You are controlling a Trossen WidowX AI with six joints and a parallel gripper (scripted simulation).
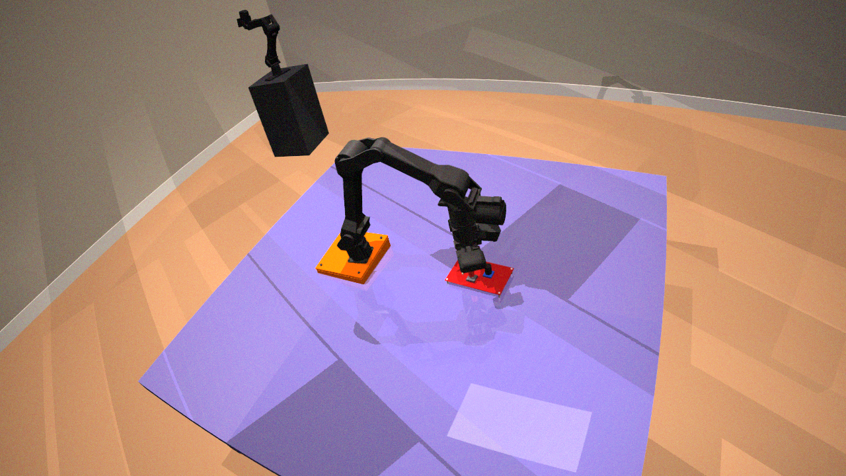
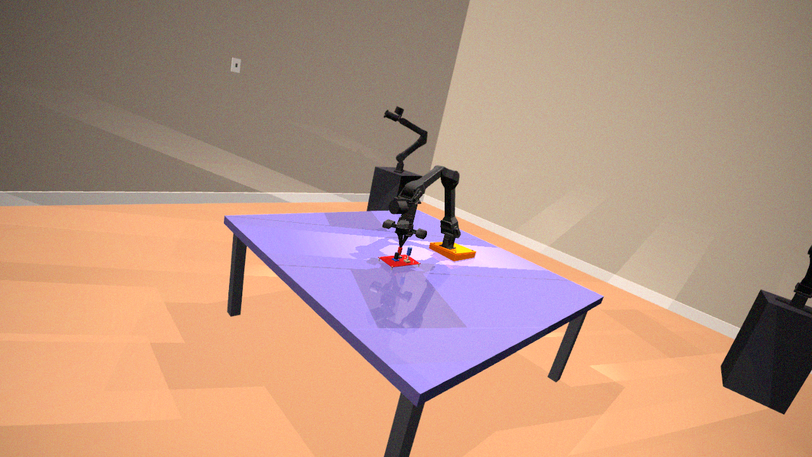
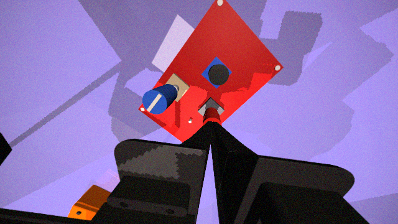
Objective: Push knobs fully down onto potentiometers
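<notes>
The grey potentiometer lies 30 mm below my gripper tip. The rest, counted from my gripper tip: potentiometer with blue knob: 50 mm to the left, 10 mm below.
</notes>
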